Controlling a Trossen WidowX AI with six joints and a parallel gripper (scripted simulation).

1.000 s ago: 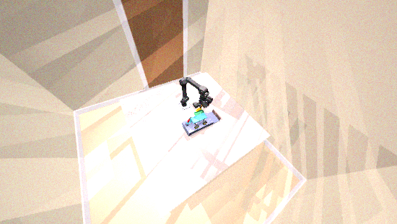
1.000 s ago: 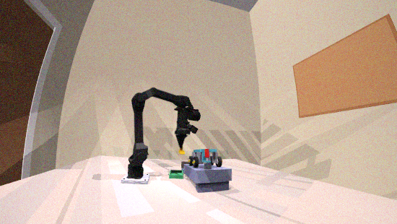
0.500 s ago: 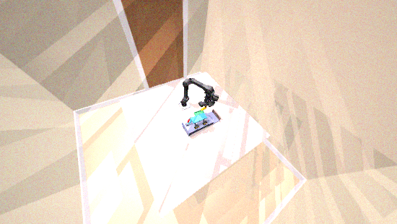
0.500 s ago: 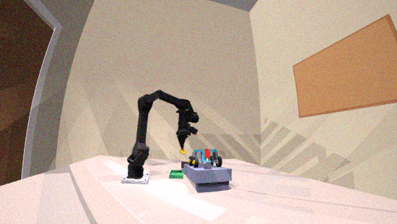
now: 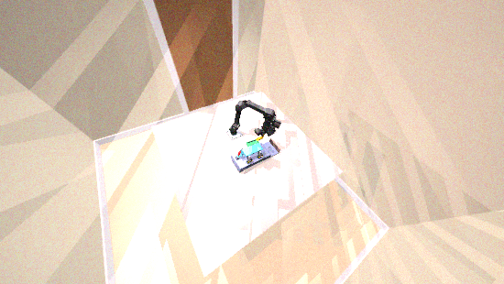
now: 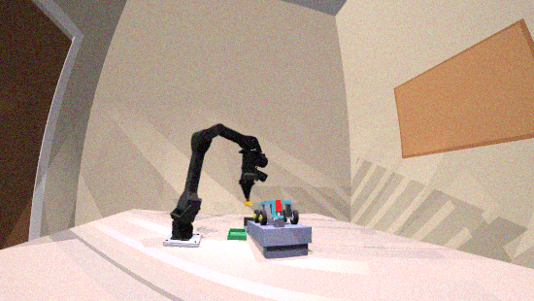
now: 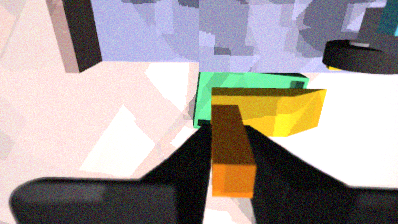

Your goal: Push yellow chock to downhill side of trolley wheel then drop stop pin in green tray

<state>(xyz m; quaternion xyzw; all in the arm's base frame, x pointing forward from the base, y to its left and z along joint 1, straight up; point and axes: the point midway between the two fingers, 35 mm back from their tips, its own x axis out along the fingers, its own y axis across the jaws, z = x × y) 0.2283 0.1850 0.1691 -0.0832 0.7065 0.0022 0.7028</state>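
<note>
Right now the red-headed stop pin is 90 mm ahead of my gripper tip, 260 mm to the right of it and 20 mm below it. Also, from my gripper tip: green tray (40 mm behind, 60 mm to the right, 160 mm below); dark ramp (70 mm ahead, 60 mm to the left, 160 mm below); yellow chock (20 mm to the right, 10 mm below).
</note>
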